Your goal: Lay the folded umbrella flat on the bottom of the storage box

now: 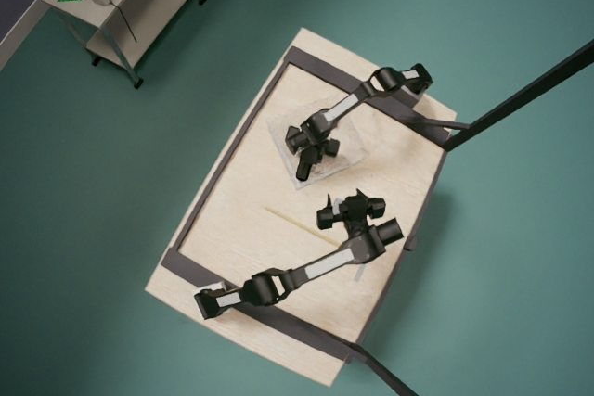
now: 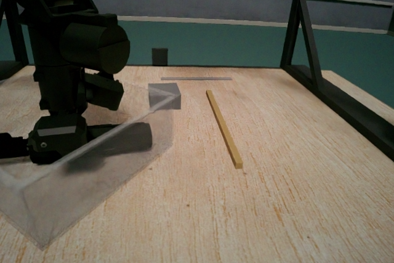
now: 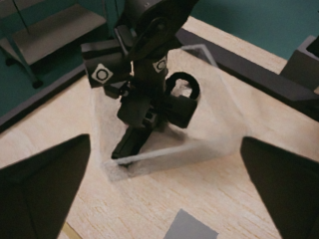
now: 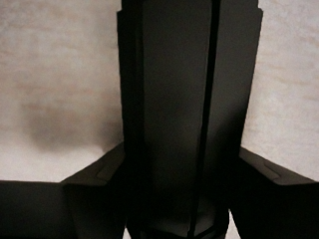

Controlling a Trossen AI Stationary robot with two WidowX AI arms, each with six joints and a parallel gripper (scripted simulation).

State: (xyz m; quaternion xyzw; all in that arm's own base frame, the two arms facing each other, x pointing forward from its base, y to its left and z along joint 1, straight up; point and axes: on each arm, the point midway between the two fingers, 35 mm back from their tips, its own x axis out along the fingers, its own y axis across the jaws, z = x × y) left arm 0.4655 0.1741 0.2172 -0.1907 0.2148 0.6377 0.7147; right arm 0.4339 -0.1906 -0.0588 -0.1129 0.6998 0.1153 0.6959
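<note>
Now: right hand 10 mm past the storage box, 30 mm to the left of it and 10 mm below it. Also, from my right hand: folded umbrella (10 mm behind, 20 mm to the right, 20 mm below); grey block (240 mm behind, 90 mm to the left, 20 mm below); tan stick (180 mm behind, 230 mm to the left, 40 mm below).
</note>
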